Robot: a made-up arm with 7 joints.
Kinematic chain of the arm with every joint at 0, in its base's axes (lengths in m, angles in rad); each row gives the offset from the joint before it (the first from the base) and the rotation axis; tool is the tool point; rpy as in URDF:
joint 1: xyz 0 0 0.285 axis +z
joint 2: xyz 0 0 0 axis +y
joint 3: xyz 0 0 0.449 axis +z
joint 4: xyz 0.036 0 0 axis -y
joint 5: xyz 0.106 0 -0.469 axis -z
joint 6: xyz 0 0 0 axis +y
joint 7: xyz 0.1 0 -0.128 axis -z
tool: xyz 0 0 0 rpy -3.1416 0 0
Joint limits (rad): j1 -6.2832..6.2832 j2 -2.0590..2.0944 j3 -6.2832..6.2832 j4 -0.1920..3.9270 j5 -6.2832..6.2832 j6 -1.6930..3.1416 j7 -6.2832..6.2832
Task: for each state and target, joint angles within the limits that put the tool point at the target. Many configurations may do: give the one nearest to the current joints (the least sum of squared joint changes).
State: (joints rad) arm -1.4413 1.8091 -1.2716 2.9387 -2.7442 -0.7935 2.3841
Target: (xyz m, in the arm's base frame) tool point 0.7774 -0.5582 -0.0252
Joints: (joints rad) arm -0.6516 1.8265 -1.2241 3.2445 -2.6544 -0.3394 2.3841
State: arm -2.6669 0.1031 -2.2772 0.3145 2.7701 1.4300 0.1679
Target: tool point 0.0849 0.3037 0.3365
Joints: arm -2.5938 0.6306 -2.4985 0.0559 2.8269 1.6583 0.1679
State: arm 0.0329 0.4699 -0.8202 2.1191 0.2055 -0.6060 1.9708
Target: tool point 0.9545 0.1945 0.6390
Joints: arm 0.4013 0.9850 -0.6432 2.2681 0.1106 -0.3678 1.9708
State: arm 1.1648 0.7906 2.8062 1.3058 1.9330 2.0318 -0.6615
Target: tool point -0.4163 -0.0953 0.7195
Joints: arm 0.9483 0.4776 2.3519 0.8933 1.8850 1.8775 -0.6615
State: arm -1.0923 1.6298 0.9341 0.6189 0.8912 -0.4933 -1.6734
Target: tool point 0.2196 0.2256 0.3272
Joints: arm -1.1030 1.9553 1.8117 0.0922 0.6387 -0.1498 -1.6734
